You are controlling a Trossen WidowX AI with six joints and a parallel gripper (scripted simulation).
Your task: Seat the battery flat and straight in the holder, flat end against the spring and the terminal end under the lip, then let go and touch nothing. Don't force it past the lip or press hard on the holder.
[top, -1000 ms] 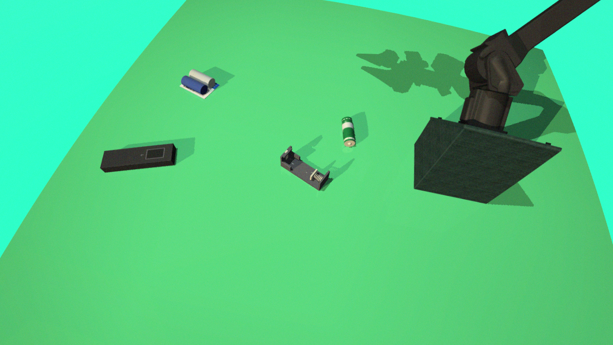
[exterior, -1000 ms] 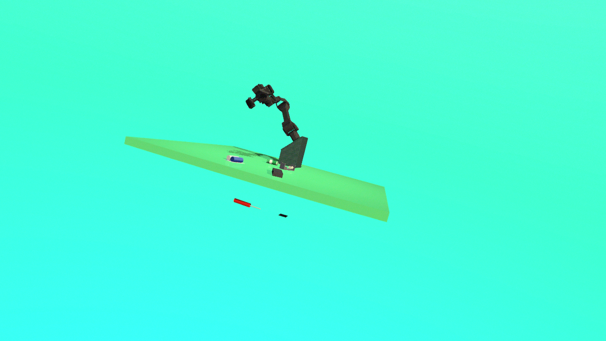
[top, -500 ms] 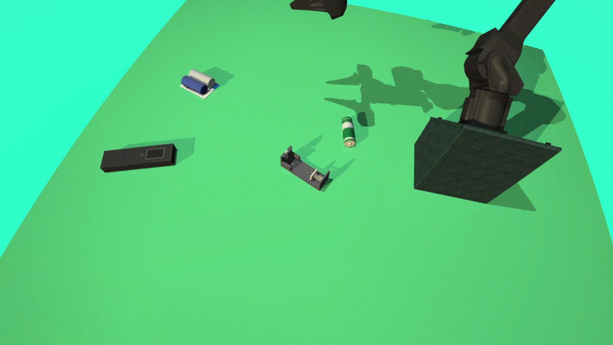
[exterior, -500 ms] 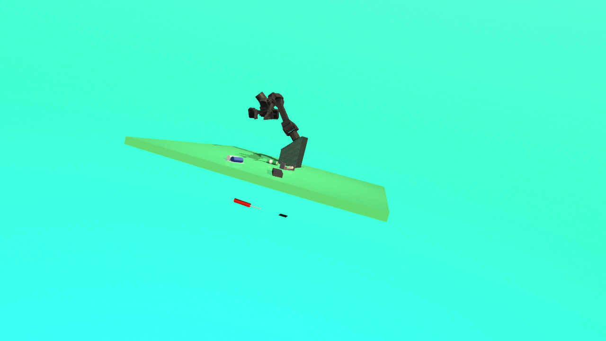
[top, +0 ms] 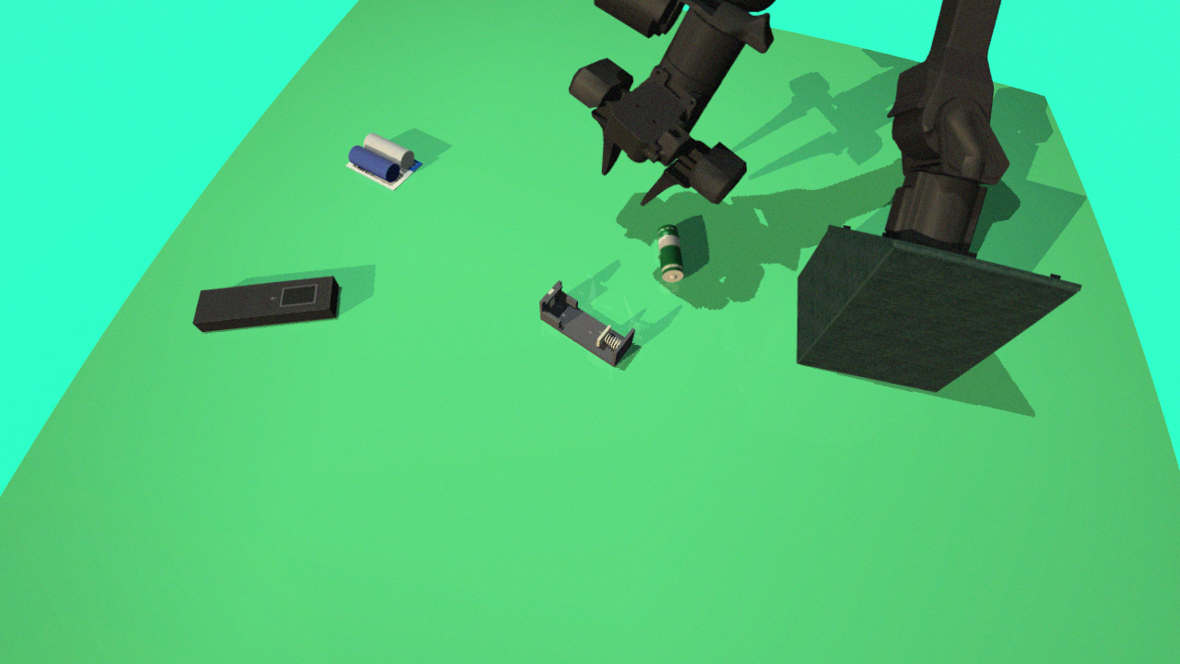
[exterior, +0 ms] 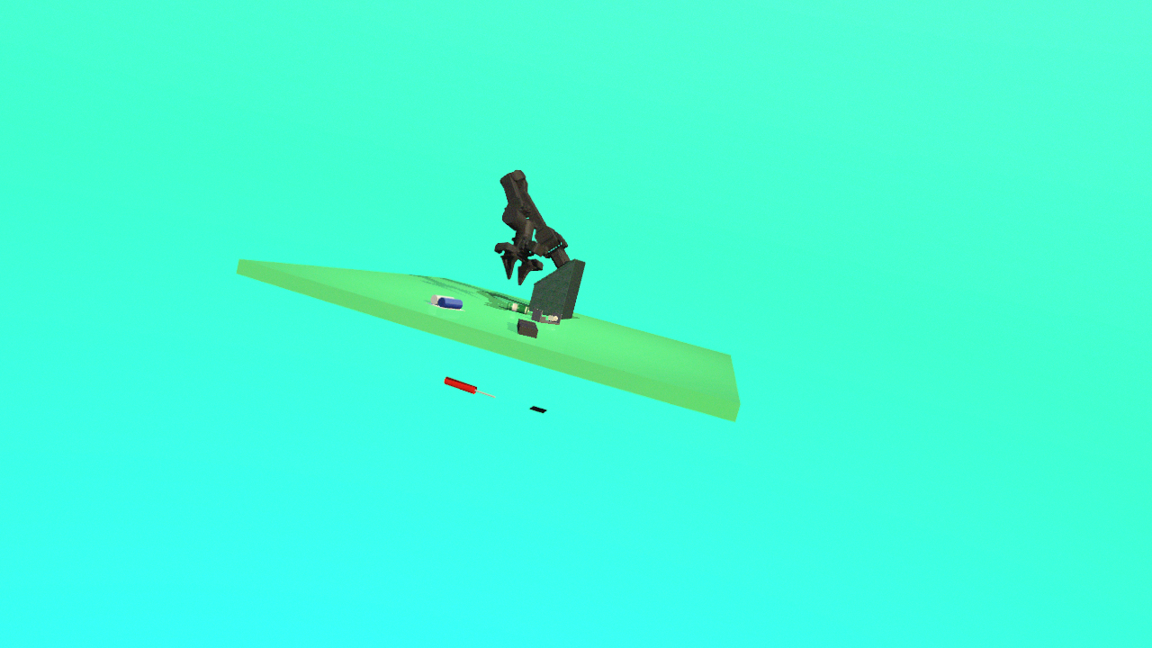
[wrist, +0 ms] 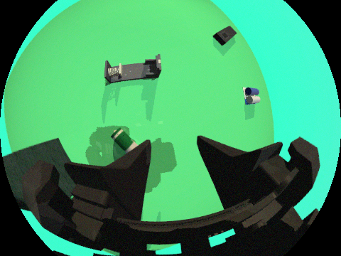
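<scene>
Right now my gripper tip is 80 mm above the battery, 70 mm past it and 10 mm to the right of it. The rest, counted from my gripper tip: card (340 mm ahead, 80 mm below, 40 mm to the right); then red screwdriver (340 mm ahead, 280 mm below, 90 mm to the left); then long black box (360 mm ahead, 210 mm to the left, 80 mm below).
</scene>
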